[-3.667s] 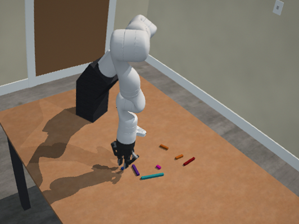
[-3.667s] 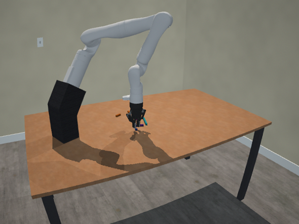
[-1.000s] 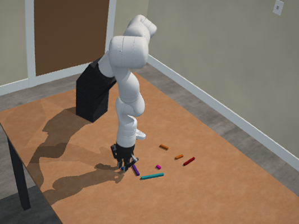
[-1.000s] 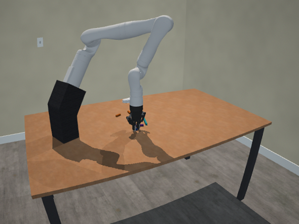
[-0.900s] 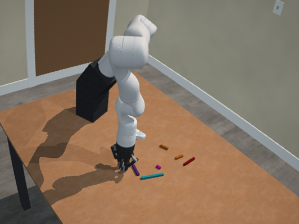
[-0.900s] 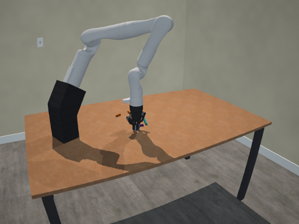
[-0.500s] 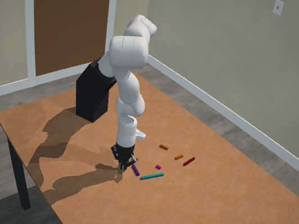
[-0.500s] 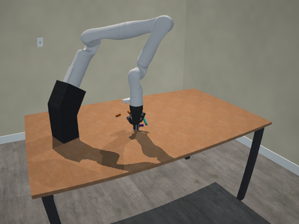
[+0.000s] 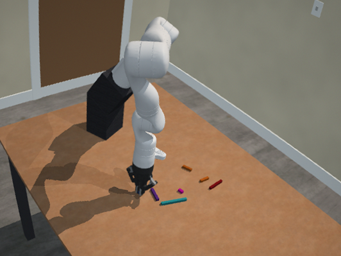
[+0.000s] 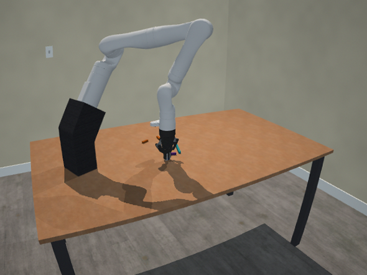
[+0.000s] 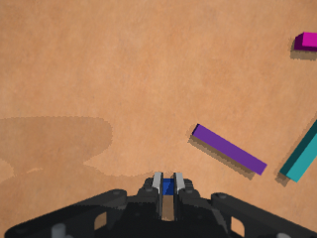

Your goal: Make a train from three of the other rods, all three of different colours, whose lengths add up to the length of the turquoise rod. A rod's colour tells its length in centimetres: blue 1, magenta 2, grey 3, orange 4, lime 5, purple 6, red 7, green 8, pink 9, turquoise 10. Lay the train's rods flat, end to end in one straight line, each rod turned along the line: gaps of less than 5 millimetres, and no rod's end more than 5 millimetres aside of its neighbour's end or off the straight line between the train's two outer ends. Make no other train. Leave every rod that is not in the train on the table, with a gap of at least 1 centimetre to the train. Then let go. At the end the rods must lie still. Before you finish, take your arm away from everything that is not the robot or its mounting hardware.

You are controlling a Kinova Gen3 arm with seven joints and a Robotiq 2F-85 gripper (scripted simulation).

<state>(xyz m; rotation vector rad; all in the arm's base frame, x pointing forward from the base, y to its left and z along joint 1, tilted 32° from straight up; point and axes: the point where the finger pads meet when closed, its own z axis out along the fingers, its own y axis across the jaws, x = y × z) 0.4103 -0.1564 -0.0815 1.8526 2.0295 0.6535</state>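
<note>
Now: hand 40 mm to the right of the purple rod, 40 mm short of it and 10 mm above it. Also, from my hand: turquoise rod (110 mm ahead, 70 mm to the left, 10 mm below); magenta rod (130 mm to the left, 90 mm ahead, 10 mm below); blue rod (10 mm below).
</note>
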